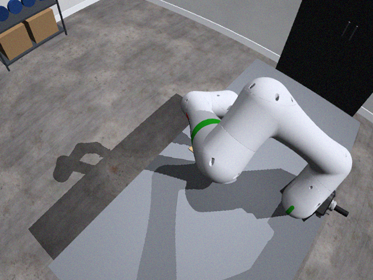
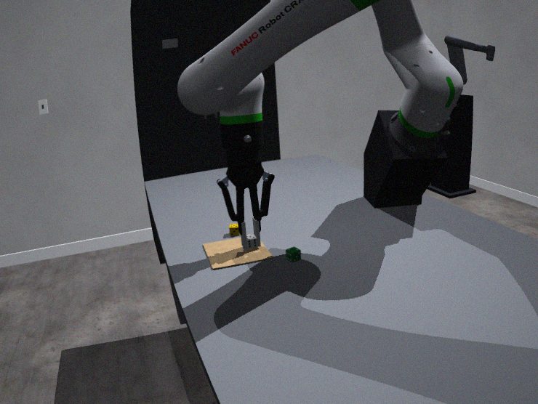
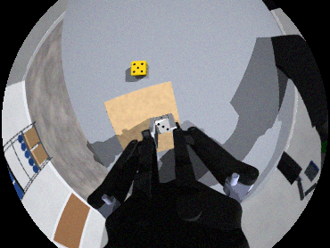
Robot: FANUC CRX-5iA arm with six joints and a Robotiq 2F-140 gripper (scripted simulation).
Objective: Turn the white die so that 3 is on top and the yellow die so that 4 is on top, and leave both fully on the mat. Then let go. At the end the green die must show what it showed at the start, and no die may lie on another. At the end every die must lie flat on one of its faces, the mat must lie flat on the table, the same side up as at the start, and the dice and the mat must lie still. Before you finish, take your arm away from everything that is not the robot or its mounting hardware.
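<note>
The white die is 2 cm below my hand. Round my hand: tan mat (4 cm ahead, 4 cm below); then green die (7 cm behind, 9 cm to the left, 3 cm below); then yellow die (2 cm ahead, 11 cm to the right, 3 cm below).
</note>
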